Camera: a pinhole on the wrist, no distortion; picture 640 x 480 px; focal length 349.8 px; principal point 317.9 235.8 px. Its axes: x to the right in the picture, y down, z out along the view. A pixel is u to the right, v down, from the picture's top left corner.
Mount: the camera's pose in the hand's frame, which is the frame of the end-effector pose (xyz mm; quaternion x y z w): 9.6 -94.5 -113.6 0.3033 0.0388 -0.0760 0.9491
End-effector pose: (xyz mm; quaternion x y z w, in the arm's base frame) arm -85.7 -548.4 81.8 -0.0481 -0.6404 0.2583 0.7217
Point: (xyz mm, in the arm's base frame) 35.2 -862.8 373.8
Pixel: 484 39
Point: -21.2 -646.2 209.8
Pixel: 496 292
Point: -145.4 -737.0 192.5
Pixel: 301 322
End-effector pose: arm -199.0 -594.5 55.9 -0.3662 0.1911 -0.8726 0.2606
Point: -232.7 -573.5 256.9
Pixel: 462 428
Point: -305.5 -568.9 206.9
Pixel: 602 405
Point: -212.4 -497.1 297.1
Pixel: 387 317
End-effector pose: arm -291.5 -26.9 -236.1 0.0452 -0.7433 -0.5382 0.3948
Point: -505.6 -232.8 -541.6
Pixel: 434 25
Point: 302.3 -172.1 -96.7
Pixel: behind the camera
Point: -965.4 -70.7 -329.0
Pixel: 552 340
